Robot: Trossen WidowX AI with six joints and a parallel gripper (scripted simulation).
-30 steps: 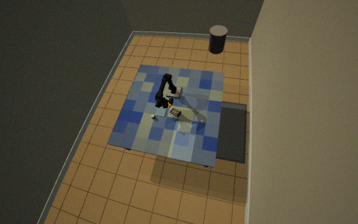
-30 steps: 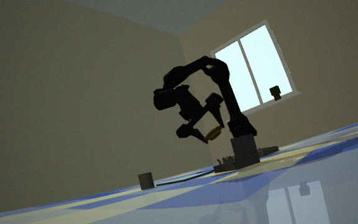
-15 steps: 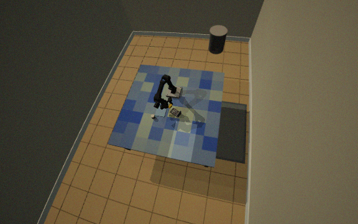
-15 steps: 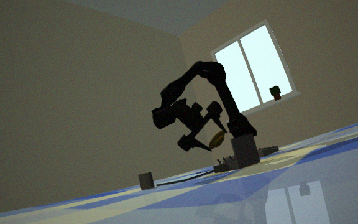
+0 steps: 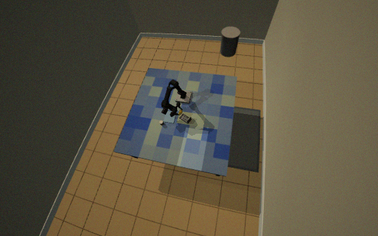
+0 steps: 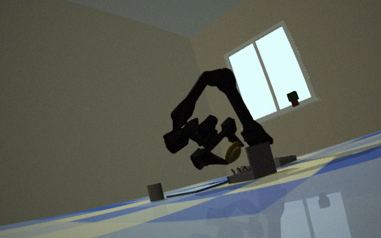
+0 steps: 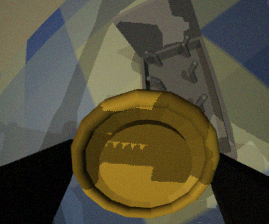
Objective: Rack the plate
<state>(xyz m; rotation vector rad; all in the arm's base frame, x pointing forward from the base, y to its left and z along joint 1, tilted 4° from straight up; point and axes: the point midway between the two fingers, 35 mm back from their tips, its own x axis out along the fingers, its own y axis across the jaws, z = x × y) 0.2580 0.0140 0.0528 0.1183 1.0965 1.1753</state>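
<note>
Now: gripper tip 40 mm short of the dish rack, 50 mm to the right of it and 50 mm above it. The rest, counted from my gripper tip: light-blue mat 50 mm ahead, 140 mm to the right, 70 mm below; then cup 150 mm ahead, 210 mm to the right, 50 mm below; then yellow plate 10 mm to the right, 10 mm above.
</note>
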